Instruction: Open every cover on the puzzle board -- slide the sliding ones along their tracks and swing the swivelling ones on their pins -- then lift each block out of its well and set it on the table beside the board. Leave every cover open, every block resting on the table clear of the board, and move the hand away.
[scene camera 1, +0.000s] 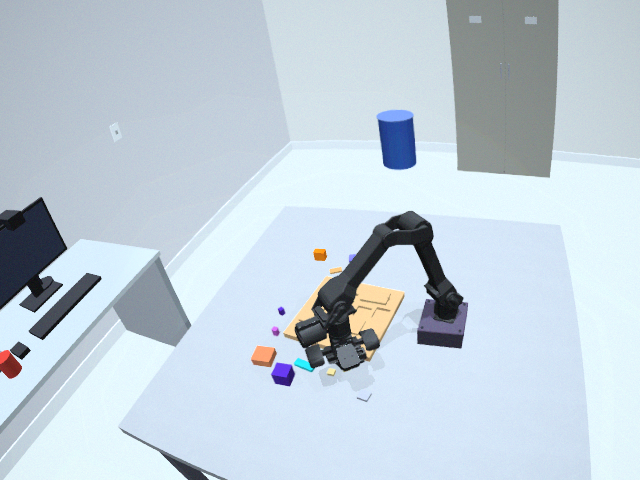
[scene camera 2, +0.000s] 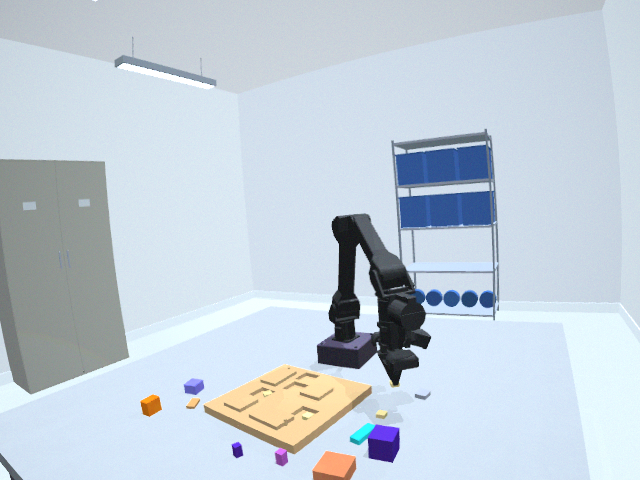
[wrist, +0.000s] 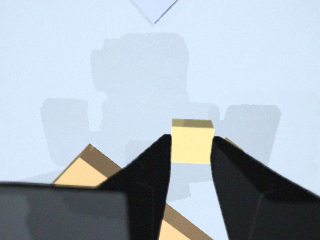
Path:
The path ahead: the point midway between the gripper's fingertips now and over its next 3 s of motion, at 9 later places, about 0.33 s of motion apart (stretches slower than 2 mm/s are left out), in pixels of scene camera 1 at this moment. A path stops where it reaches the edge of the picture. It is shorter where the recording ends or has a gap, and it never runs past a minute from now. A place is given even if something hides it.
My gripper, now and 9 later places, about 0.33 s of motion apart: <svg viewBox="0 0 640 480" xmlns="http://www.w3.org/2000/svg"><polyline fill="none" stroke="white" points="345,367 346,370 347,373 348,377 349,377 349,373 348,367 346,362 336,351 327,338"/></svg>

